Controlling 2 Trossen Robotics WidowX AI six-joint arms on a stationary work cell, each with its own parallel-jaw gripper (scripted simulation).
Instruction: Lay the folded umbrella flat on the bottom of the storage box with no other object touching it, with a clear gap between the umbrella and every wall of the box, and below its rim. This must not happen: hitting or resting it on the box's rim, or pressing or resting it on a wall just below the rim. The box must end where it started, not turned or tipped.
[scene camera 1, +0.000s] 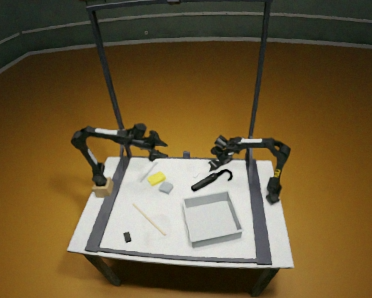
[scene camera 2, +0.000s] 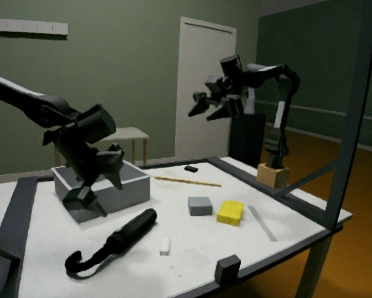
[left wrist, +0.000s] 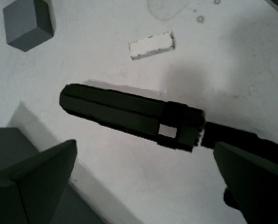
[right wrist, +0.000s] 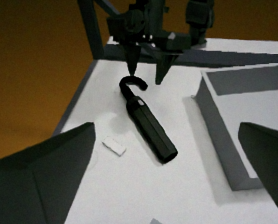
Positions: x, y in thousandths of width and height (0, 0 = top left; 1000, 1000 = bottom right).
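A grey storage box (scene camera 1: 566, 723) is visible to me. I also see a black folded umbrella (scene camera 2: 327, 800), and the umbrella appears again in the right wrist view (right wrist: 556, 596). My own left gripper (scene camera 2: 308, 680) can be seen as well, both in the left wrist view (left wrist: 527, 658) and in the right wrist view (right wrist: 516, 355), and my right gripper (scene camera 2: 531, 394) is there too, visible also in the right wrist view (right wrist: 595, 578).
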